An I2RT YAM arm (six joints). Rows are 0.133 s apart.
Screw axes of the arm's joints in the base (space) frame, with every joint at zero. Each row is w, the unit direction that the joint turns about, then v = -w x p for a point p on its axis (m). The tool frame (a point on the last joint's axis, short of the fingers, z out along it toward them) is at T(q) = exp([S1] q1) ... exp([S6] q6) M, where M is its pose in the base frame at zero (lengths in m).
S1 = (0, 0, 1, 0.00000, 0.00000, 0.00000)
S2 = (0, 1, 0, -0.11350, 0.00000, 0.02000)
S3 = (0, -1, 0, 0.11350, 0.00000, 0.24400)
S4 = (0, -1, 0, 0.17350, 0.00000, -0.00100)
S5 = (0, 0, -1, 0.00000, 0.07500, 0.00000)
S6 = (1, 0, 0, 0.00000, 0.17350, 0.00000)
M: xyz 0.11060 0.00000 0.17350 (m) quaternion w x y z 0.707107 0 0.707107 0
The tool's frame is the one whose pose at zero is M.
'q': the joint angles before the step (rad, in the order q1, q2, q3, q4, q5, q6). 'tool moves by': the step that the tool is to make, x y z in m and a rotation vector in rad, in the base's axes. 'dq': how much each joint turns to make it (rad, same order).
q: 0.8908 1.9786 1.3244 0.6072 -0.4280 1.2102
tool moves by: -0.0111 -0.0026 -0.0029 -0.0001 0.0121 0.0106
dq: 0.0158 -0.0263 -0.0490 0.0195 0.0047 0.0106
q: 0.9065 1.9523 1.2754 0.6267 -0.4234 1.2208
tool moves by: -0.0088 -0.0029 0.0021 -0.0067 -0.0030 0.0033
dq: 0.0122 -0.0306 -0.0312 -0.0056 0.0092 -0.0066
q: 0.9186 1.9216 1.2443 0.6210 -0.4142 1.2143
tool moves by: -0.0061 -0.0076 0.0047 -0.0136 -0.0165 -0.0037
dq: 0.0010 -0.0429 -0.0337 -0.0192 0.0060 -0.0230
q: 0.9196 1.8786 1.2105 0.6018 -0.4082 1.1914
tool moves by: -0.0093 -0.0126 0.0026 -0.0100 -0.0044 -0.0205
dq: 0.0012 -0.0610 -0.0648 -0.0049 0.0223 -0.0087
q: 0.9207 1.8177 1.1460 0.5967 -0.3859 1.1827
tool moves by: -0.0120 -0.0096 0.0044 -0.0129 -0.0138 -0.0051
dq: 0.0106 -0.0611 -0.0528 -0.0173 0.0172 -0.0188
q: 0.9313 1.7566 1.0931 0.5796 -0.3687 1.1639
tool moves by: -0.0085 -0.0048 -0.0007 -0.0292 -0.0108 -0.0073
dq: 0.0118 -0.0346 -0.0321 -0.0287 0.0215 -0.0256
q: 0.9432 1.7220 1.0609 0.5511 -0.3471 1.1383
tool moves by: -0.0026 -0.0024 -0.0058 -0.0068 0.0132 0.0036
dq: 0.0015 -0.0041 -0.0251 0.0100 -0.0028 0.0068
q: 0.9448 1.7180 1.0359 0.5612 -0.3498 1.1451
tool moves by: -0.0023 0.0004 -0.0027 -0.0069 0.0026 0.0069
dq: 0.0052 0.0002 -0.0079 0.0003 -0.0014 -0.0022
